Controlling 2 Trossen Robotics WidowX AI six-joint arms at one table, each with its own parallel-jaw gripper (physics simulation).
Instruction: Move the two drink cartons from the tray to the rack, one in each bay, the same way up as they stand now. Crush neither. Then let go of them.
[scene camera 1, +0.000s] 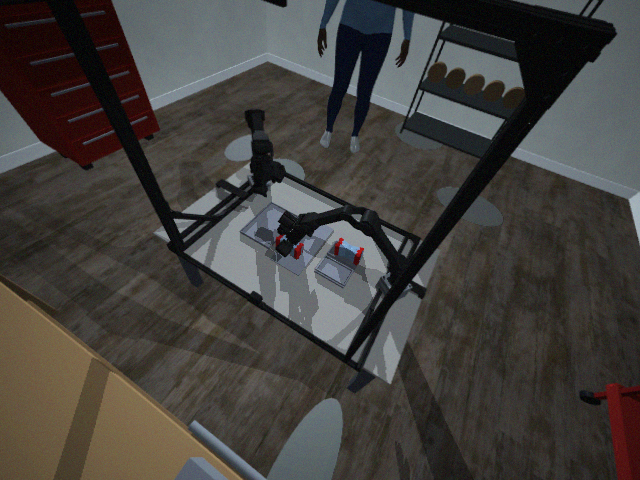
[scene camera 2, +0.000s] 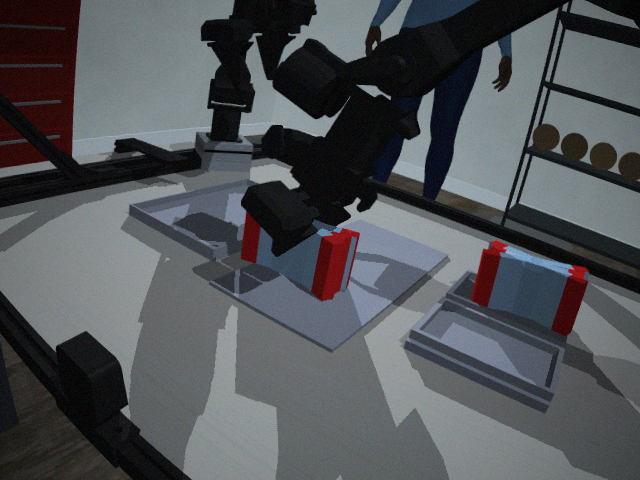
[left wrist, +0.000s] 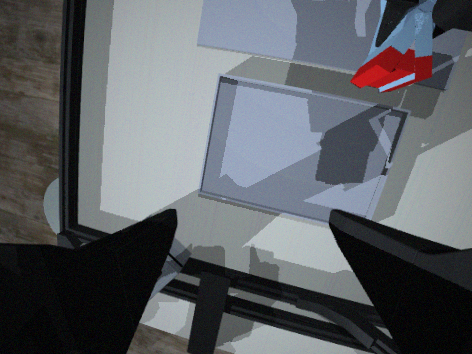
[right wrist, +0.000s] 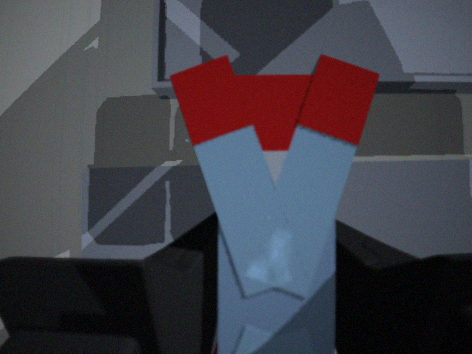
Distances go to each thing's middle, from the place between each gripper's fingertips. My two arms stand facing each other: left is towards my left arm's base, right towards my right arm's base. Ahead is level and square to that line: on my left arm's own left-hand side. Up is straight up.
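There's a shallow tray (scene camera 2: 210, 221) that sits 160 mm to the left of my right hand, 40 mm ahead of it and 20 mm below it. The flat grey mat (scene camera 2: 386, 265) is also 20 mm below that right hand, and it's 80 mm ahead of it and 40 mm to the right of it.
From my left hand, the flat grey mat is 10 mm ahead, 240 mm to the right and 190 mm below. The shallow tray is 190 mm below that hand too, 30 mm behind it and 40 mm to the right of it.
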